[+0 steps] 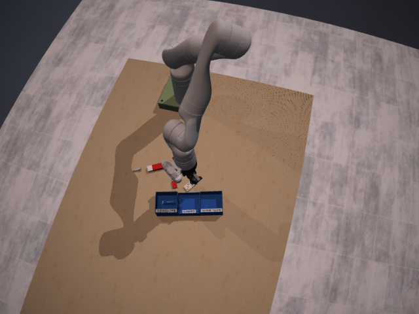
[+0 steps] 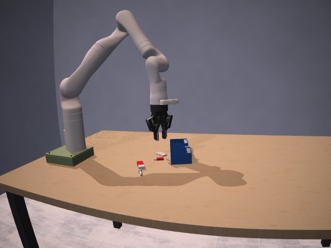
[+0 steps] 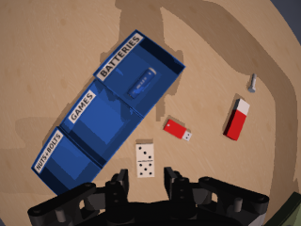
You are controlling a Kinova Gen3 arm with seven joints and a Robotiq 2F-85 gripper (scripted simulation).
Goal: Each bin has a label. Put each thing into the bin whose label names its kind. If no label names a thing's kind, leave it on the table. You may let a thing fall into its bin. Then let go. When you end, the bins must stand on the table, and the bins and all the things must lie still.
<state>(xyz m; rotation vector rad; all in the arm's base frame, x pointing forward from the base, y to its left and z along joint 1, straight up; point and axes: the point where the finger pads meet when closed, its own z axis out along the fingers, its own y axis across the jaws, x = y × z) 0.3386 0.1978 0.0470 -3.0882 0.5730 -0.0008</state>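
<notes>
Now: the white domino 8 cm below my hand. Round my hand: blue battery: 10 cm ahead, 4 cm to the right, 7 cm below; then blue bin row: 8 cm ahead, 3 cm to the left, 7 cm below; then red object: 2 cm ahead, 6 cm to the right, 8 cm below.
</notes>
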